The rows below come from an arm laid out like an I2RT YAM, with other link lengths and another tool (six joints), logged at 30 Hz.
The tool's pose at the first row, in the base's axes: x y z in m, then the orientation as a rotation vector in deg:
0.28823 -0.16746 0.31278 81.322 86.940 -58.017
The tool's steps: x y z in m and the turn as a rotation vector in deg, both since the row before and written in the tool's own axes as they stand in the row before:
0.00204 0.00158 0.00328 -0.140 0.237 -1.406
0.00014 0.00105 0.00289 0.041 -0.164 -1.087
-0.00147 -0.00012 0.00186 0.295 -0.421 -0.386
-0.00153 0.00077 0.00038 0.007 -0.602 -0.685
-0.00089 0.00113 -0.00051 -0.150 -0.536 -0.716
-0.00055 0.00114 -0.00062 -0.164 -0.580 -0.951
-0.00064 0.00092 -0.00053 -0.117 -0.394 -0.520
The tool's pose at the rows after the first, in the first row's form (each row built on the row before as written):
0.28983 -0.16973 0.30967 80.503 88.348 -58.604
0.29097 -0.17232 0.30845 79.716 89.136 -59.383
0.29104 -0.17458 0.30917 79.364 89.062 -60.113
0.29196 -0.17541 0.31041 78.491 89.200 -60.856
0.29316 -0.17515 0.31132 77.537 89.459 -61.436
0.29433 -0.17466 0.31193 76.385 89.880 -62.164
0.29530 -0.17428 0.31260 75.678 90.061 -62.574

